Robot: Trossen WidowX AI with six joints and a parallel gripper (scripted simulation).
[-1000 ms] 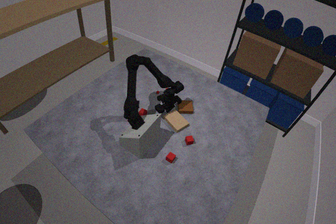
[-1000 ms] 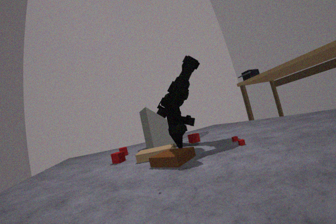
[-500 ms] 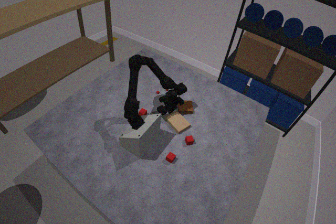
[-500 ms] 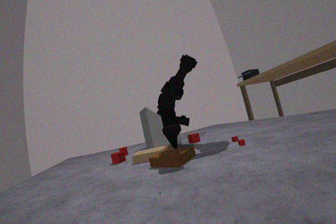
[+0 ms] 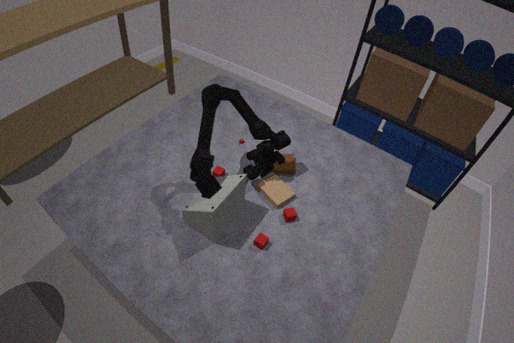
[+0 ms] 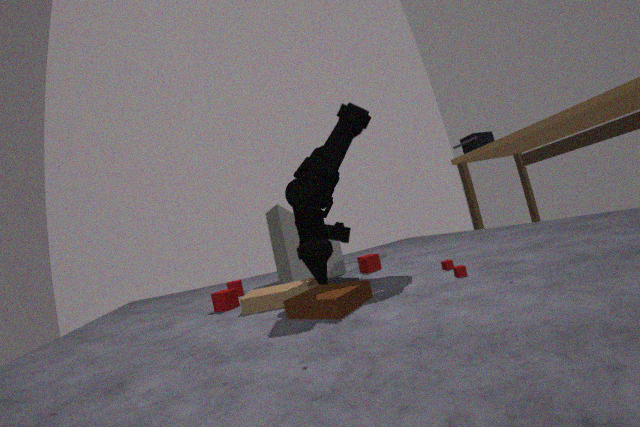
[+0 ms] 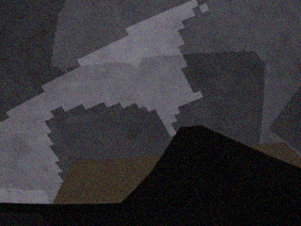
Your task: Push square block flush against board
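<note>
My gripper tip is 90 mm to the left of the board and 20 mm past it. From my gripper tip the other things lie so: brown square block: 130 mm ahead, 20 mm to the right.
</note>
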